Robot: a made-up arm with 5 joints.
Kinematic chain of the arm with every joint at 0, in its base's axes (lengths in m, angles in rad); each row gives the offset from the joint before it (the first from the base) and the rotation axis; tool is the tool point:
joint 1: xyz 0 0 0.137 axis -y
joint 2: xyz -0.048 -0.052 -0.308 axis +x
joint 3: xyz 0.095 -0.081 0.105 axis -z
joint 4: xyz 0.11 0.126 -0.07 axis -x
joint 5: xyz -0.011 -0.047 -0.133 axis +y
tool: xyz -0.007 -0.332 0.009
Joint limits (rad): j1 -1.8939..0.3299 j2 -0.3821..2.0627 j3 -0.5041..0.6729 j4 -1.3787..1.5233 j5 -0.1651..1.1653
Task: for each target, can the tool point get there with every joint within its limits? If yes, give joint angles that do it. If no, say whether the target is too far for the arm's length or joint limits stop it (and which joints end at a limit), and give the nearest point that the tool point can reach.
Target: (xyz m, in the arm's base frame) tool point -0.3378 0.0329 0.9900
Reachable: no: joint limits stop it (at a limit: joint 1, joint 3, joint 5) | nearest point -0.5955 0.0492 0.3916 | short by 0.652 m
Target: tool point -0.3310 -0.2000 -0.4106
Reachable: yes | joints -0.6498 0.8643 0.2800 -0.0326 0.1199
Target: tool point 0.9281 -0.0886 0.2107
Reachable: no: joint limits stop it (at a limit: joint 1, joint 2, joint 3, joint 5) | nearest point 0.3069 -0.2818 0.0739 | short by 0.665 m
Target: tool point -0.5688 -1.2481 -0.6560
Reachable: no: too far | nearest point -0.3081 -0.4371 -0.2925 | short by 0.926 m
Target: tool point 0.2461 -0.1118 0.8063
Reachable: no: joint limits stop it (at a limit: joint 1, joint 4, joint 5) | nearest point 0.0992 -0.0815 0.2939 | short by 0.534 m
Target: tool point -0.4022 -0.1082 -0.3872
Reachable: yes | joints -0.6616 1.0212 0.5625 -0.1340 0.4957
